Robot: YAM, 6 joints.
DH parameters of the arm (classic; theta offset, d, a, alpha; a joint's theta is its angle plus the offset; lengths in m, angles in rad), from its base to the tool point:
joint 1: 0 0.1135 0.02 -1.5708
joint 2: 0 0 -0.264 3.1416
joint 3: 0.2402 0 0.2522 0
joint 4: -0.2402 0 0.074 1.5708
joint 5: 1.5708 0 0 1.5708
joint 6: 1.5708 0.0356 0 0
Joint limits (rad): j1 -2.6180..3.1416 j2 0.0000..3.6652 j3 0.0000..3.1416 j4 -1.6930..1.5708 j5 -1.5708..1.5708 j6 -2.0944..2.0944
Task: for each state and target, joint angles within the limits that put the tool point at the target. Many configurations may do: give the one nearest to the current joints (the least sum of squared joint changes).
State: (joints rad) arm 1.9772 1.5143 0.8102 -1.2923 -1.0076 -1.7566
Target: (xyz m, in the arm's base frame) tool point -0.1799 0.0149 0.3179
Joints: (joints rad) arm 2.8798 1.1551 1.1164 -1.3388 -1.1278 -1.7566
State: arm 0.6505 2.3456 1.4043 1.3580 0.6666 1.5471
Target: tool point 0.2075 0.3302 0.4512
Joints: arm 1.0639 1.8750 1.5975 1.4660 0.6351 1.5471
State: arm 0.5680 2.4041 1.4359 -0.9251 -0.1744 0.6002
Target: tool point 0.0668 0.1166 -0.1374
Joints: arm 0.9834 3.0356 1.0476 -0.8677 -0.2563 0.6002
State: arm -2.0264 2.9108 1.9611 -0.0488 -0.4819 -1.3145
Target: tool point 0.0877 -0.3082 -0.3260
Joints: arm -1.3480 3.4839 1.8962 -0.0267 -0.5117 -1.3145
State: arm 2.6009 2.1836 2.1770 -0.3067 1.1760 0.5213
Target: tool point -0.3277 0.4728 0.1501
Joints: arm 2.2321 2.6375 2.2387 -0.2046 1.1016 0.5213
